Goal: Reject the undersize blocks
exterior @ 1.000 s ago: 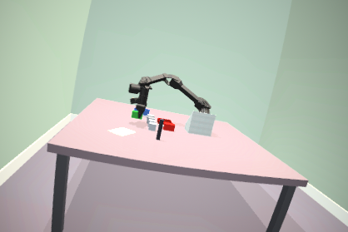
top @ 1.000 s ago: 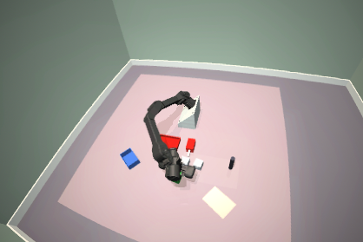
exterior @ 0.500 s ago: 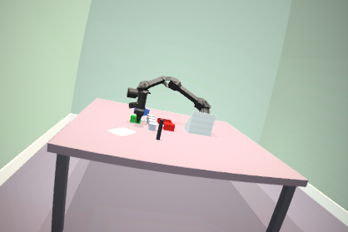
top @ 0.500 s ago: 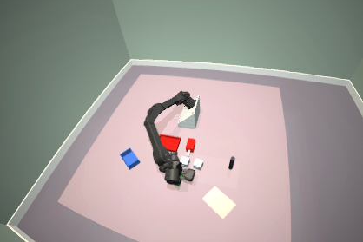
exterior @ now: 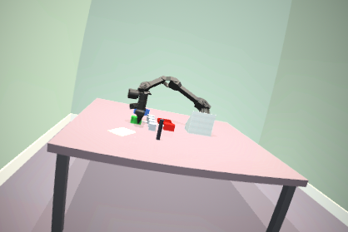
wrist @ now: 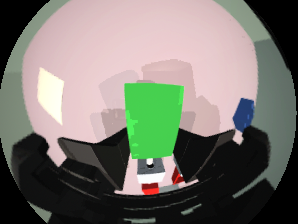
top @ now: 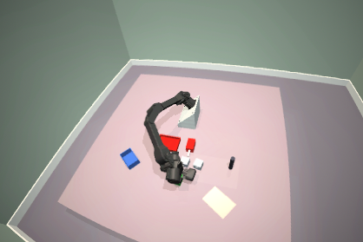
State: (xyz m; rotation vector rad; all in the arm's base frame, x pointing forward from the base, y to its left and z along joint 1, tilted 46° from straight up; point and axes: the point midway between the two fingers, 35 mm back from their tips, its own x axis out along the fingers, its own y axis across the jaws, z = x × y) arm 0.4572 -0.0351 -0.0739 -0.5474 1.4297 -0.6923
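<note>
Right now the small red piece is 18 cm behind my gripper tip, 1 cm to the left of it and 1 cm above it. Also, from my gripper tip: blue tray: 3 cm behind, 33 cm to the right; then green GO gauge: 1 cm behind, 2 cm above; then cream sheet: 10 cm ahead, 24 cm to the left, 1 cm below.
</note>
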